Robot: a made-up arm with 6 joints. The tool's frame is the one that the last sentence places.
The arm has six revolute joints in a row. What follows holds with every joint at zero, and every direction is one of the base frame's. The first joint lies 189 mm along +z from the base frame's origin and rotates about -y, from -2.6 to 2.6 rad. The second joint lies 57 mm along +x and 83 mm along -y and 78 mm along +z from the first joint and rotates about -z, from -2.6 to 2.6 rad. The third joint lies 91 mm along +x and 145 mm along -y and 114 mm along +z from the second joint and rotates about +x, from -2.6 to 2.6 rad. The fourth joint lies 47 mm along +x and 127 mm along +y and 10 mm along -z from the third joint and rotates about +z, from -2.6 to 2.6 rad. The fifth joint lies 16 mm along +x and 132 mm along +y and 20 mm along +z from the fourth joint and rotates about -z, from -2.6 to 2.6 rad. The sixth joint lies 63 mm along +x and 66 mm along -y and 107 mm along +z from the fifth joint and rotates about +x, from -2.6 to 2.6 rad. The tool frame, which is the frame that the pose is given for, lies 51 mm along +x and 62 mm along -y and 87 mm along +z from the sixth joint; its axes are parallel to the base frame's.
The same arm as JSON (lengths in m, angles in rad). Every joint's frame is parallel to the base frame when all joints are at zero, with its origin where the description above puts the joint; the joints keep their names.
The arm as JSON. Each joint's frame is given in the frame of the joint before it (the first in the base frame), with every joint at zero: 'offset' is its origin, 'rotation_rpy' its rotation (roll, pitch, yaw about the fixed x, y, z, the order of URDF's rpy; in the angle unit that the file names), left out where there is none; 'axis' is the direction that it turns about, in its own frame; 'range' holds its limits. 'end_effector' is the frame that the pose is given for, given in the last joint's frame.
{"length_unit": "m", "angle_unit": "rad", "chain": [{"id": "joint 1", "offset": [0.0, 0.0, 0.189], "axis": [0.0, -1.0, 0.0], "range": [-2.6, 2.6]}, {"id": "joint 2", "offset": [0.057, -0.083, 0.078], "axis": [0.0, 0.0, -1.0], "range": [-2.6, 2.6]}, {"id": "joint 3", "offset": [0.091, -0.145, 0.114], "axis": [1.0, 0.0, 0.0], "range": [-2.6, 2.6]}, {"id": "joint 4", "offset": [0.047, 0.127, -0.01], "axis": [0.0, 0.0, 1.0], "range": [-2.6, 2.6]}, {"id": "joint 5", "offset": [0.016, 0.132, 0.02], "axis": [0.0, 0.0, -1.0], "range": [-2.6, 2.6]}, {"id": "joint 6", "offset": [0.063, -0.066, 0.107], "axis": [1.0, 0.0, 0.0], "range": [-2.6, 2.6]}], "end_effector": {"offset": [0.051, -0.062, 0.087]}}
